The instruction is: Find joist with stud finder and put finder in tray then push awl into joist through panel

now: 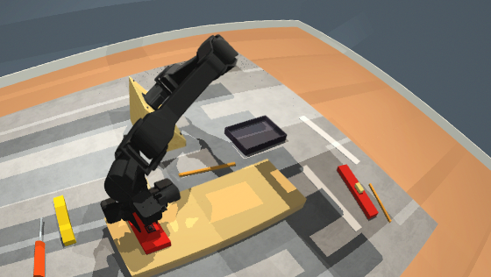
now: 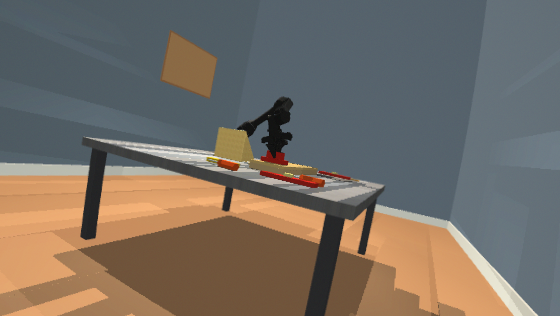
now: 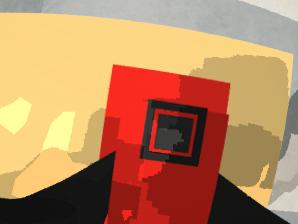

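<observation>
Right now my gripper tip is 270 mm past the dark tray, 460 mm to the right of it and 50 mm above it. The rest, counted from my gripper tip: awl: 200 mm behind, 60 mm to the left, 60 mm below; then yellow bar: 130 mm behind, 230 mm to the right, 60 mm below; then stud finder: 10 mm ahead, 20 mm above.
</observation>
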